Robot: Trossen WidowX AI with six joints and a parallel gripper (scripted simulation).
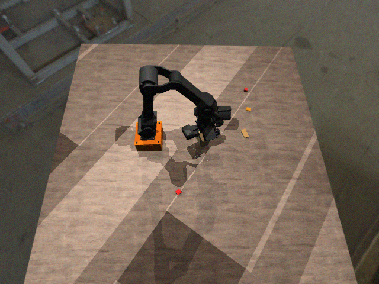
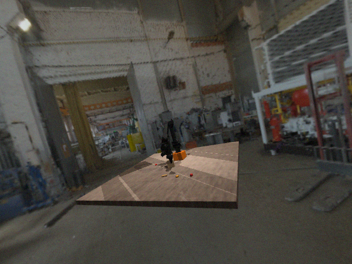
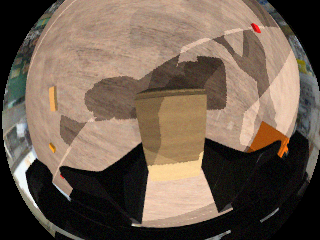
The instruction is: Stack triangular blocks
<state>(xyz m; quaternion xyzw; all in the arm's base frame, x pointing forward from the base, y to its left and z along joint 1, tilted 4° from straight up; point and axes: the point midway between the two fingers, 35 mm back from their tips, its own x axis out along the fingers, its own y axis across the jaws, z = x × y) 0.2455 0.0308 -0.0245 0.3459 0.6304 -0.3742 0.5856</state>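
My gripper tip is 1 cm to the right of the tan triangular block and 1 cm below it. From my gripper tip the other things lie so: orange cube 25 cm ahead, 18 cm to the left, 4 cm below; then tan slab 22 cm ahead, 4 cm to the left, 4 cm below.
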